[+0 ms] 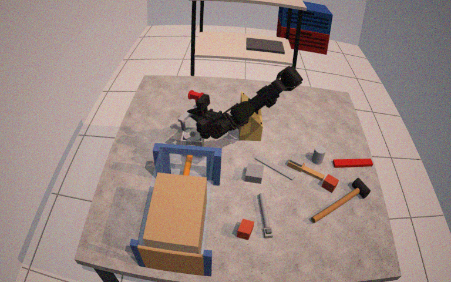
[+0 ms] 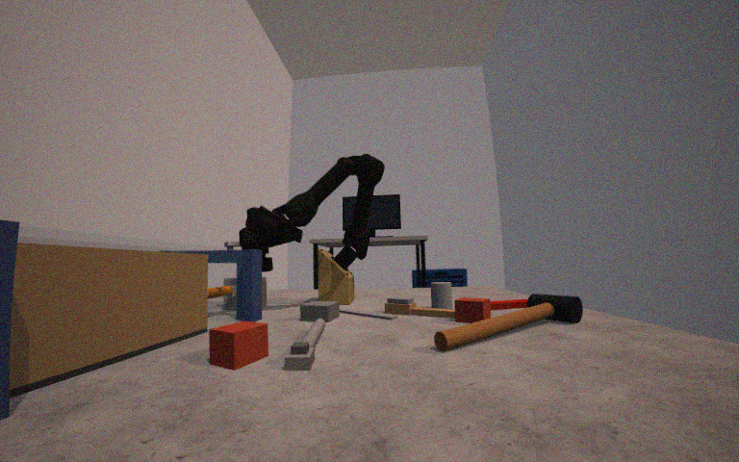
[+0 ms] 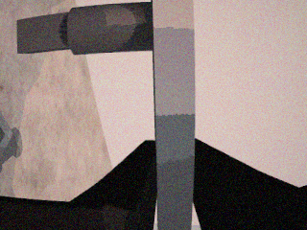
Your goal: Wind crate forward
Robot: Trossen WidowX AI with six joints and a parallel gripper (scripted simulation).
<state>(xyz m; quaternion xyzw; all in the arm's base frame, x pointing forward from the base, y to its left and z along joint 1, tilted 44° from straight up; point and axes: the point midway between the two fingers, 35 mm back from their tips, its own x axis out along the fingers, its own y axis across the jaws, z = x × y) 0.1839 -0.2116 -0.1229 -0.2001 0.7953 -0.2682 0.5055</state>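
My gripper tip is 4 cm below the red knob, 4 cm past it and 3 cm to the right of it. Also, from my gripper tip: grey winch 16 cm below, 1 cm to the left; grey crank arm 1 cm to the left, 1 cm behind, 1 cm above; blue frame 18 cm ahead, 8 cm below, 2 cm to the left.
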